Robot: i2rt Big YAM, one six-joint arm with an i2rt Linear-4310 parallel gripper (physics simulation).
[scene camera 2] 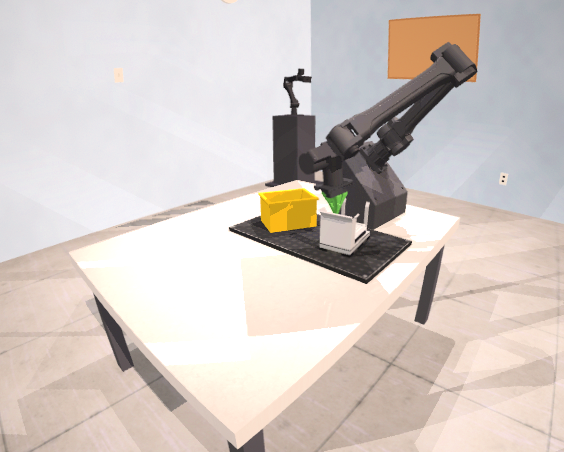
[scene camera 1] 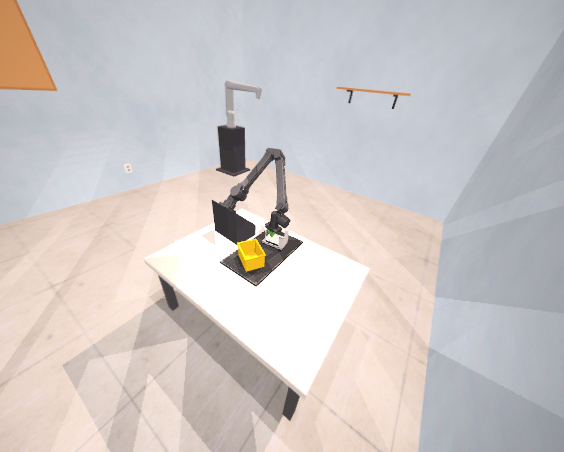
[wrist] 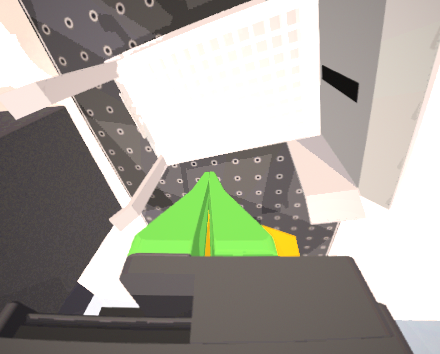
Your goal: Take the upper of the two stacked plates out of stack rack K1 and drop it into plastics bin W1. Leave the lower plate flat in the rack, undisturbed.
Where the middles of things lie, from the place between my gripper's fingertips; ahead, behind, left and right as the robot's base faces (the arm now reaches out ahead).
Labels:
The white plate (wrist: 243,81) is 40 mm to the left of my hand, 40 mm below it and 10 mm ahead of it.

